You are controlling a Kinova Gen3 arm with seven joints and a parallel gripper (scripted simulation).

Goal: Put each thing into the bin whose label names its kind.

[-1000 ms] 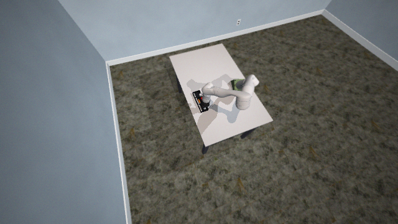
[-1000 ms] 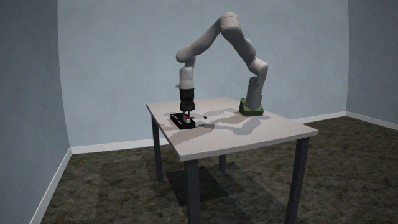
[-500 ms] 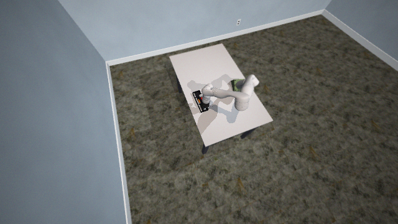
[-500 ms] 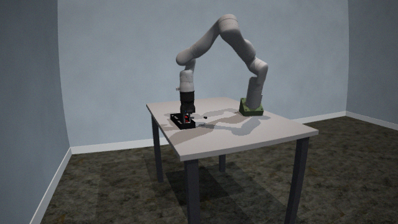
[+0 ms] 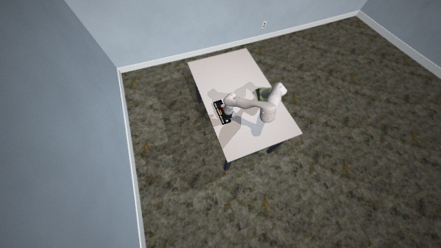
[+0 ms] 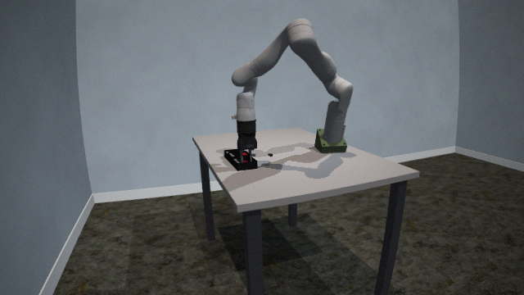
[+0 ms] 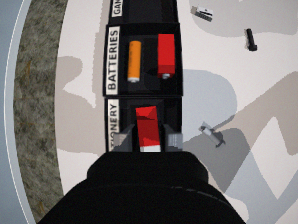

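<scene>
Now: the grey-white piece 7 cm behind my hand, 17 cm to the right of it and 3 cm below it. From my hand the other things lie so: red block 1 cm behind, 8 cm to the right, 2 cm below; then grey screw 9 cm behind, 1 cm to the left, 3 cm below; then orange battery 2 cm ahead, 8 cm to the right, 2 cm below.
</scene>
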